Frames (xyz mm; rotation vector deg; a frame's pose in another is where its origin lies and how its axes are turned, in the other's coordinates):
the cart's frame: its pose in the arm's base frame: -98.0 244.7 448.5 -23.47 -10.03 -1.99
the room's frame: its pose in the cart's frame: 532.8 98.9 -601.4 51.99 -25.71 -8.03
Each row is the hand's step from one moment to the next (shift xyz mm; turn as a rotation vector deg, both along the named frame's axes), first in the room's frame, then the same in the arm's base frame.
Working: the room's frame: its pose in the arm's base frame: 530.9 96.2 -39.2 29.26 -36.07 0.10

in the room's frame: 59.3 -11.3 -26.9 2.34 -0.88 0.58
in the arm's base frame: 65.0 -6.5 9.7 1.71 -1.39 1.32
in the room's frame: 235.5 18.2 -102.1 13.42 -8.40 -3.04
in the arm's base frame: 246.0 27.2 70.6 13.90 -7.99 1.63
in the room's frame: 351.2 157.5 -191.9 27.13 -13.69 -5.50
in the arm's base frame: 369.0 172.9 137.4 27.24 -13.57 5.25
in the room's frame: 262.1 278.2 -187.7 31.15 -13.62 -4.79
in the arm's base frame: 275.7 290.2 145.1 30.10 -14.44 8.03
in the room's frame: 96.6 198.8 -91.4 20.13 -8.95 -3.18
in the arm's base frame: 99.3 201.5 82.1 19.52 -9.42 5.07
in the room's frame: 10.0 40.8 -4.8 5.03 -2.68 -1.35
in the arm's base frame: 4.6 36.5 20.9 5.26 -2.49 0.68
